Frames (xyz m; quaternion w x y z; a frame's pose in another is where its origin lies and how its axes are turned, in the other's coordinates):
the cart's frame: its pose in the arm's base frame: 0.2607 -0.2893 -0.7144 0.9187 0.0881 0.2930 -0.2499
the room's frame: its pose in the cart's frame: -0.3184 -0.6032 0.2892 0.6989 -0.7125 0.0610 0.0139
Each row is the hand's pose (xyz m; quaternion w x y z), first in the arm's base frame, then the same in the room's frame.
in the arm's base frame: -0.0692 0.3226 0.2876 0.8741 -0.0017 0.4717 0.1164
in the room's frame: -0.8248 -0.1084 0.9210 0.8169 0.4739 -0.1235 0.3045
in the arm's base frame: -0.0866 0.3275 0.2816 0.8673 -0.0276 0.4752 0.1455
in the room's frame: -0.8336 -0.0923 0.9159 0.8302 0.4396 -0.1335 0.3157
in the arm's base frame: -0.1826 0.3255 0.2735 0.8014 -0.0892 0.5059 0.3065
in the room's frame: -0.8860 -0.0318 0.8623 0.8418 0.2904 -0.1726 0.4209
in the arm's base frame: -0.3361 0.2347 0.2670 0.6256 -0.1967 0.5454 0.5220
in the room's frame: -0.9365 0.0307 0.7029 0.8107 0.0231 -0.1864 0.5545
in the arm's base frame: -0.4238 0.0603 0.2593 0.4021 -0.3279 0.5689 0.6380
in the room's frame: -0.9101 0.0281 0.5094 0.7481 -0.2452 -0.1321 0.6024
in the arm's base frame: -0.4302 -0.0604 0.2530 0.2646 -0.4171 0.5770 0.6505
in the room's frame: -0.8579 -0.0041 0.4050 0.7084 -0.3907 -0.0688 0.5837
